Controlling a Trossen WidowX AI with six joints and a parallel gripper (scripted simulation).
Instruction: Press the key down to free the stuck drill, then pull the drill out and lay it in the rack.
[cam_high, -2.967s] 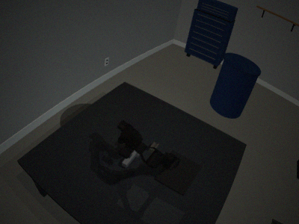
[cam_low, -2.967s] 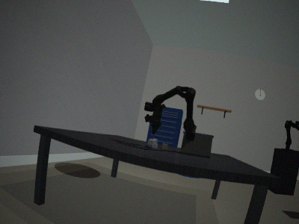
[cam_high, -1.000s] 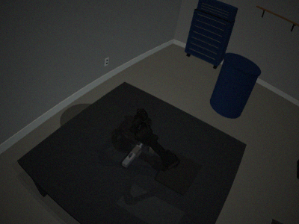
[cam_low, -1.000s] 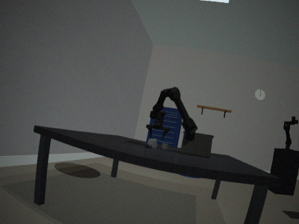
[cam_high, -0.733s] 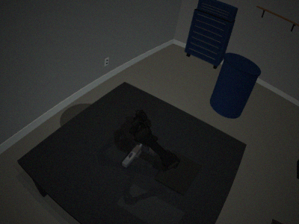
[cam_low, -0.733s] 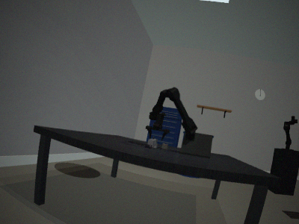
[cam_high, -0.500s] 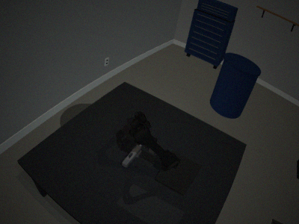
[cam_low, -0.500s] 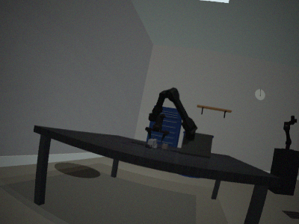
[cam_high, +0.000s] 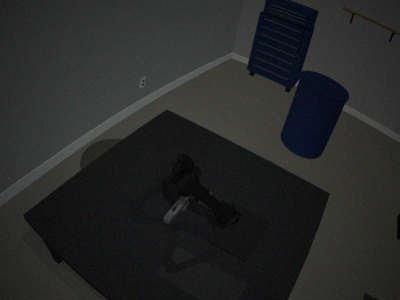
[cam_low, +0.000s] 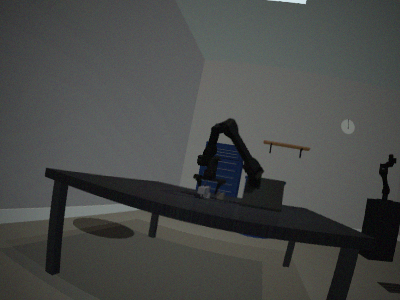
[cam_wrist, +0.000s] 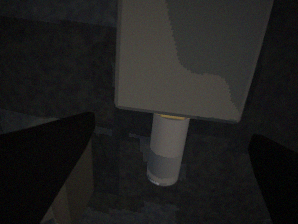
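Right now my gripper tip is 60 mm to the right of the drill and 30 mm below it.
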